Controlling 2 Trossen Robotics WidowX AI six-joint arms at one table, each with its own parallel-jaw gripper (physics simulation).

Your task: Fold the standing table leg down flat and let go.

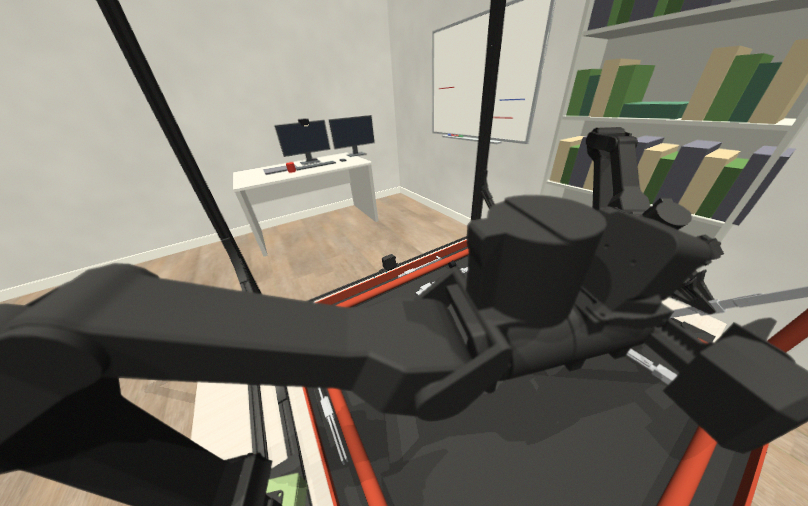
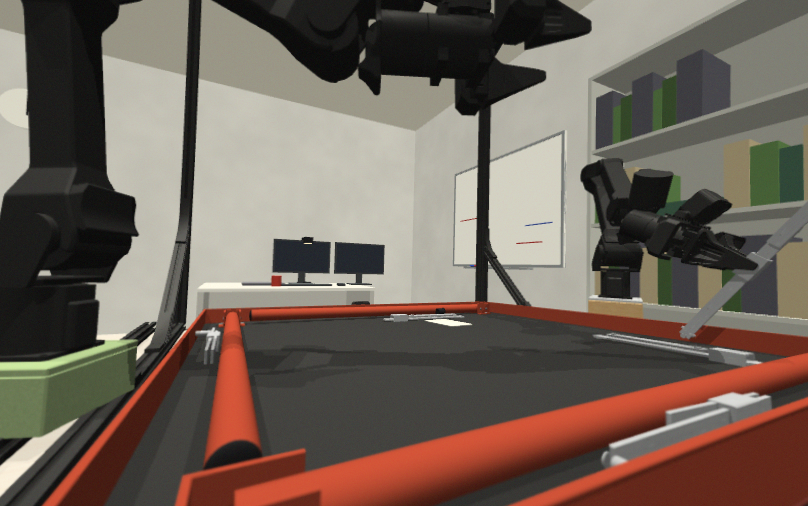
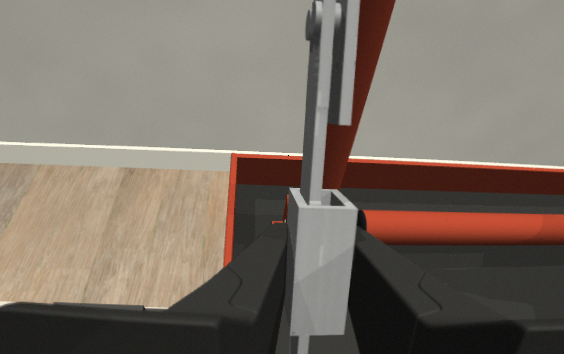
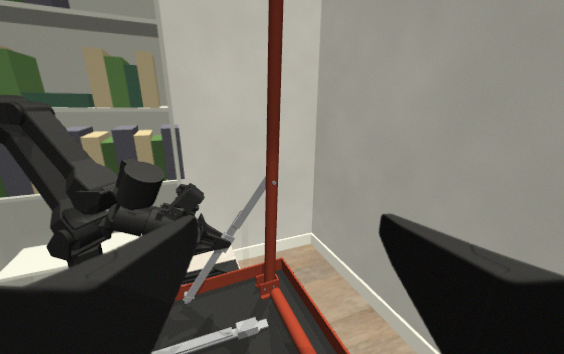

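Where they show: left gripper, fingertip midpoint: (image 1: pixel 714 311) (image 2: pixel 760 268) (image 3: pixel 314 237) (image 4: pixel 229 242); right gripper, fingertip midpoint: (image 1: pixel 704 288) (image 2: pixel 565 54) (image 4: pixel 289 224); left arm's base, origin of the base link: (image 2: pixel 615 297); right arm's base, origin of the base link: (image 2: pixel 38 352).
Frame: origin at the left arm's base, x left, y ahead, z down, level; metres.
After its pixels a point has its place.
The standing table leg (image 3: pixel 370 60) {x 0.227, y 0.292, z -0.092 m} (image 4: pixel 272 125) {x 0.235, y 0.303, z -0.304 m}, a dark red tube, rises upright from a corner of the upturned table (image 4: pixel 220 279) {x 0.176, y 0.199, z 0.035 m}. A grey metal brace (image 1: pixel 769 296) {x 0.209, y 0.254, z -0.138 m} (image 2: pixel 721 297) {x 0.143, y 0.210, z -0.023 m} (image 3: pixel 312 150) {x 0.185, y 0.230, z -0.101 m} (image 4: pixel 207 272) {x 0.139, y 0.207, z -0.010 m} slants from the table up to the leg. A grey rectangular sleeve (image 2: pixel 760 262) {x 0.178, y 0.240, z -0.077 m} (image 3: pixel 322 270) {x 0.165, y 0.224, z -0.079 m} (image 4: pixel 227 238) {x 0.172, y 0.237, z -0.083 m} surrounds the brace partway along it. My left gripper (image 2: pixel 752 262) {x 0.179, y 0.233, z -0.069 m} (image 3: pixel 314 237) {x 0.179, y 0.233, z -0.069 m} is shut on this sleeve, one finger on each side. My right gripper (image 2: pixel 566 51) {x -0.033, y 0.532, z -0.293 m} (image 4: pixel 289 224) {x -0.033, y 0.532, z -0.293 m} is open and empty, high above the table, apart from the leg and brace.
Other red legs (image 1: pixel 357 446) (image 2: pixel 235 381) (image 3: pixel 460 227) (image 4: pixel 295 325) lie flat inside the table's raised red rim. Grey folded braces (image 2: pixel 709 417) (image 4: pixel 215 340) lie beside them. A black post (image 1: pixel 488 107) {x -0.384, y -0.175, z -0.405 m} (image 2: pixel 483 208) {x -0.381, y -0.170, z -0.265 m} stands beyond the table. A bookshelf (image 2: pixel 685 128) stands behind my left arm.
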